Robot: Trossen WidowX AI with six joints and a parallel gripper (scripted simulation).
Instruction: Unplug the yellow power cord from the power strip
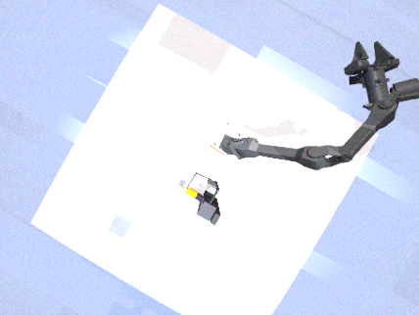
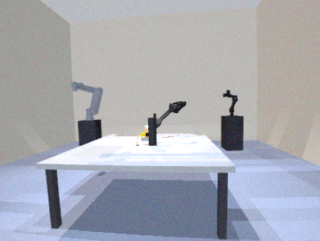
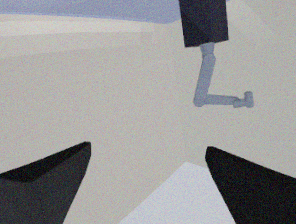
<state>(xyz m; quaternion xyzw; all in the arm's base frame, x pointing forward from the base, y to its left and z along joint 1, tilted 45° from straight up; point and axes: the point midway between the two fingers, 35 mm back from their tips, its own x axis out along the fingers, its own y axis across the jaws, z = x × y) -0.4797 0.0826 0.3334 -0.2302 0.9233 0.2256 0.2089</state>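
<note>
My gripper tip is now 740 mm short of the yellow plug, 300 mm to the left of it and 250 mm above it.
</note>
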